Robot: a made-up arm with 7 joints.
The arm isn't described. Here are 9 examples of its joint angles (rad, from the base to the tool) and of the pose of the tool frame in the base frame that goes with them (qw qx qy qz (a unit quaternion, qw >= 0); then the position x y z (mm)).
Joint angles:
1: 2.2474 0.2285 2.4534 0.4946 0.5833 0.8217 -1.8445
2: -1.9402 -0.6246 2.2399 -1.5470 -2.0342 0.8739 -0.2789
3: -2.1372 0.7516 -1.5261 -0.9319 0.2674 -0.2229 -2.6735
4: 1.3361 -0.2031 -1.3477 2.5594 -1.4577 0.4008 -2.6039
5: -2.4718 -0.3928 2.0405 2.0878 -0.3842 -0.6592 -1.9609
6: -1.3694 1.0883 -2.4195 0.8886 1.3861 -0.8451 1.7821
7: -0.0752 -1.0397 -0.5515 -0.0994 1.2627 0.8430 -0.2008
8: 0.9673 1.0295 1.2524 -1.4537 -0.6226 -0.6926 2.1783
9: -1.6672 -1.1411 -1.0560 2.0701 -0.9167 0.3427 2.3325
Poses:
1: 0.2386 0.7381 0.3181 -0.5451 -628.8 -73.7 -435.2
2: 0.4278 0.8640 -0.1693 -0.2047 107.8 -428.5 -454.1
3: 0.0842 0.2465 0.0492 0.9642 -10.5 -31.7 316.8
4: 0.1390 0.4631 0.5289 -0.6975 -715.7 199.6 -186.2
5: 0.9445 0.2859 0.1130 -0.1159 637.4 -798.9 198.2
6: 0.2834 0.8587 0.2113 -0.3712 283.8 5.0 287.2
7: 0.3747 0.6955 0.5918 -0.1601 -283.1 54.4 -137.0
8: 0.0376 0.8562 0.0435 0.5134 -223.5 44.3 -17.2
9: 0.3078 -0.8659 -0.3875 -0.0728 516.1 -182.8 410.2
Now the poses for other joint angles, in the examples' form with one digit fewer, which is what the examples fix.
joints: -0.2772 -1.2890 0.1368 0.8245 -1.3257 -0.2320 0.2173
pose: 0.875 0.133 0.447 -0.134 262 108 802
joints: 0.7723 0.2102 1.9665 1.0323 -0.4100 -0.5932 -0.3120
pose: 0.555 0.220 -0.784 -0.169 -634 166 -341
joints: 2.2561 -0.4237 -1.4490 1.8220 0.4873 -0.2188 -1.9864
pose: 0.684 0.018 -0.659 0.312 -502 -429 746
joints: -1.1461 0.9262 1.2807 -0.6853 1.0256 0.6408 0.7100
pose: 0.924 -0.185 0.246 -0.228 42 54 449
